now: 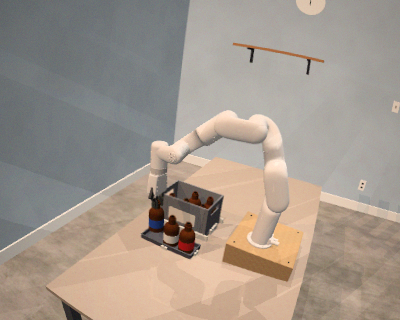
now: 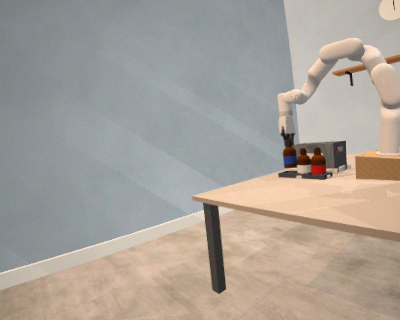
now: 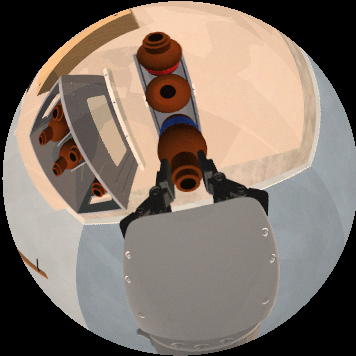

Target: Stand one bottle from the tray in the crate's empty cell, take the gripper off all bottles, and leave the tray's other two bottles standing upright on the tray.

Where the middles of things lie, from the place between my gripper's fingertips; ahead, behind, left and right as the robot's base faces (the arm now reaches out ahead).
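You'd find the pale crate strip (image 3: 109,80) 7 cm behind my hand, 12 cm to the right of it and 16 cm below it, and the white-label bottle (image 3: 168,92) is 9 cm behind my hand and 10 cm below it.
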